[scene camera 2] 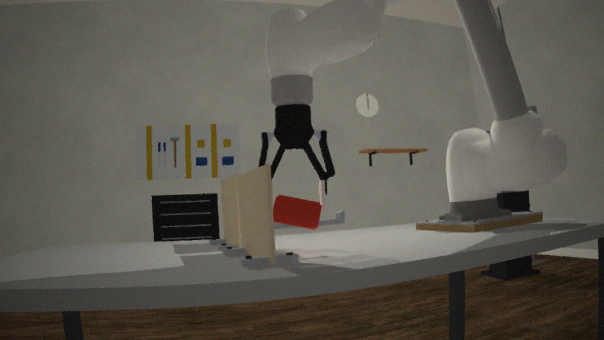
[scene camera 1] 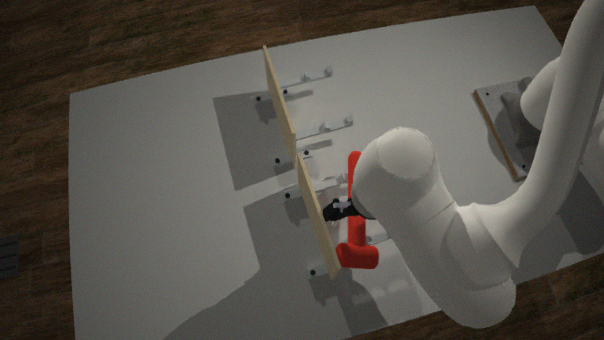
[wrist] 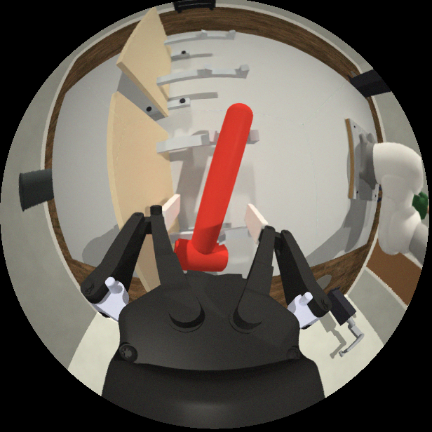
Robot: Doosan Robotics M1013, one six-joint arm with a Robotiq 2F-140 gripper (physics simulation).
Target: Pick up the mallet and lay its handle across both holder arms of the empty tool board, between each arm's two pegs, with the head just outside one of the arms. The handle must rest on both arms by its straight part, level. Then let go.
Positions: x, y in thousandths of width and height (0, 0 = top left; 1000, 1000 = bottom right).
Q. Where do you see a tool board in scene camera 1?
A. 458, 281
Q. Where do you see a red mallet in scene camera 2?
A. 478, 619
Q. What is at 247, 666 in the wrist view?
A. My gripper.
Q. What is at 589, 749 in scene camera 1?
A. A red mallet.
